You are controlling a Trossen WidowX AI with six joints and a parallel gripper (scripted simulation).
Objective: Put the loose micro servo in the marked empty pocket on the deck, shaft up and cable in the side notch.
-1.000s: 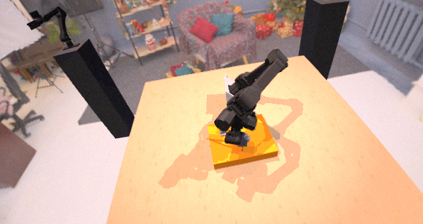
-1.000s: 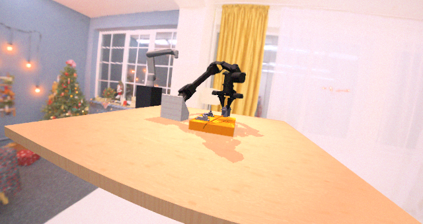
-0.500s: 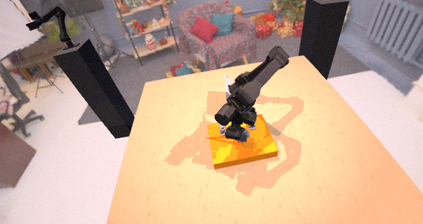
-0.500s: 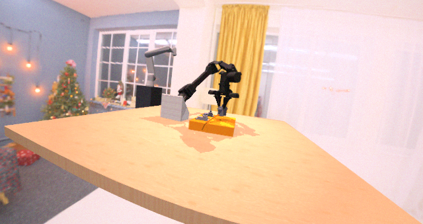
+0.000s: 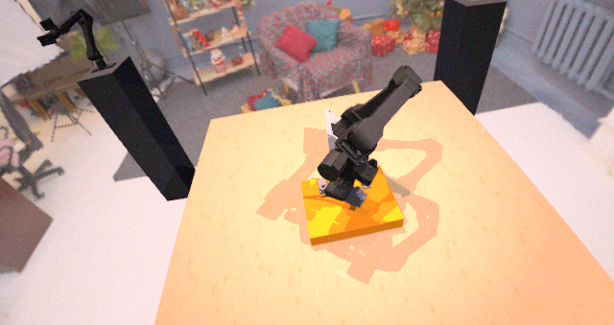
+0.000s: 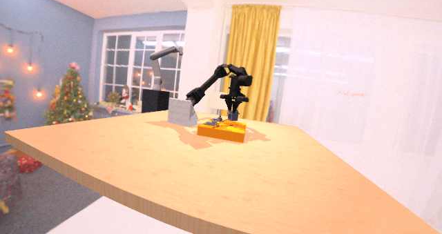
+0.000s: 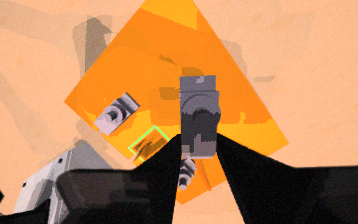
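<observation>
Now: gripper tip 10 mm short of the orange deck and 100 mm above it.
</observation>
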